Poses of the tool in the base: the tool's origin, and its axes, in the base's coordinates. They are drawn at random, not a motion.
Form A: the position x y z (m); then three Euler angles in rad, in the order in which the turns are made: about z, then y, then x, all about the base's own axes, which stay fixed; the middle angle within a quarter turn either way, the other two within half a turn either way.
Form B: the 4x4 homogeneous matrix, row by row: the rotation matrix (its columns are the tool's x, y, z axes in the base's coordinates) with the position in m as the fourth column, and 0 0 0 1 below. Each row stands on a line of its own. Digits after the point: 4 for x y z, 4 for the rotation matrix.
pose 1, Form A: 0.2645, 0.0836, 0.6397, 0.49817, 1.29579, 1.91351
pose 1, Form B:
0.2385, -0.1298, 0.9624, 0.2645
0.6357, -0.7283, -0.2558, 0.0836
0.7341, 0.6728, -0.0913, 0.6397
0, 0, 0, 1

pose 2, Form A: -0.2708, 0.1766, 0.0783, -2.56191, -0.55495, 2.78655
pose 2, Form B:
-0.7111, 0.4656, -0.5269, -0.2708
0.6668, 0.6841, -0.2955, 0.1766
0.2229, -0.5615, -0.7969, 0.0783
0, 0, 0, 1

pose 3, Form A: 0.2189, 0.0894, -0.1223, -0.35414, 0.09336, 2.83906
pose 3, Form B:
0.9339, 0.3453, 0.0932, 0.2189
0.3571, -0.8857, -0.2966, 0.0894
-0.0199, 0.3103, -0.9504, -0.1223
0, 0, 0, 1

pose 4, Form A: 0.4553, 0.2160, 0.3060, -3.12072, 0.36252, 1.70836
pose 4, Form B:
-0.9348, 0.0195, 0.3546, 0.4553
-0.3483, 0.1444, -0.9262, 0.2160
-0.0693, -0.9893, -0.1282, 0.3060
0, 0, 0, 1

